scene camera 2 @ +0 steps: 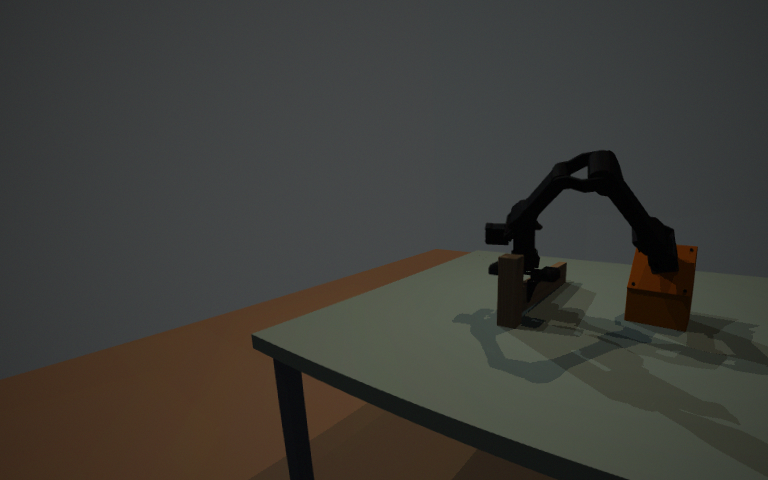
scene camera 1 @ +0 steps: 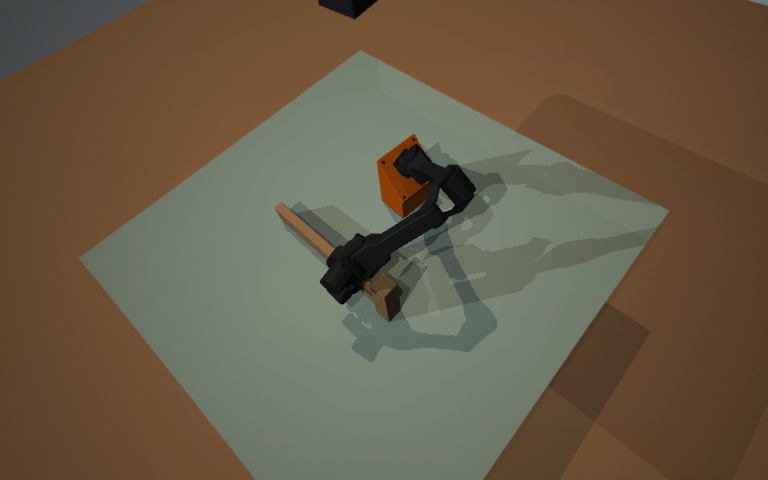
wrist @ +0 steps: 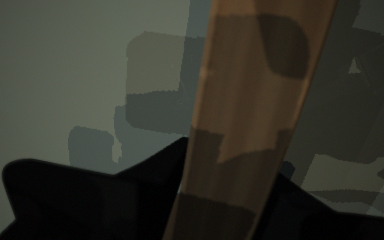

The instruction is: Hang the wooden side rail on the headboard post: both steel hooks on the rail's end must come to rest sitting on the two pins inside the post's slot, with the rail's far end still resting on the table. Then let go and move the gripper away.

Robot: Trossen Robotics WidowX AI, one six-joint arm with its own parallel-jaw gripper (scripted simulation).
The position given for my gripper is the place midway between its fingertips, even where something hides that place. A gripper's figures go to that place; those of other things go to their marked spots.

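My gripper (scene camera 2: 522,301) is here, 1.11 m from the lens. There is a wooden side rail (scene camera 2: 542,289) as well, and that rail is 1.21 m from the lens.
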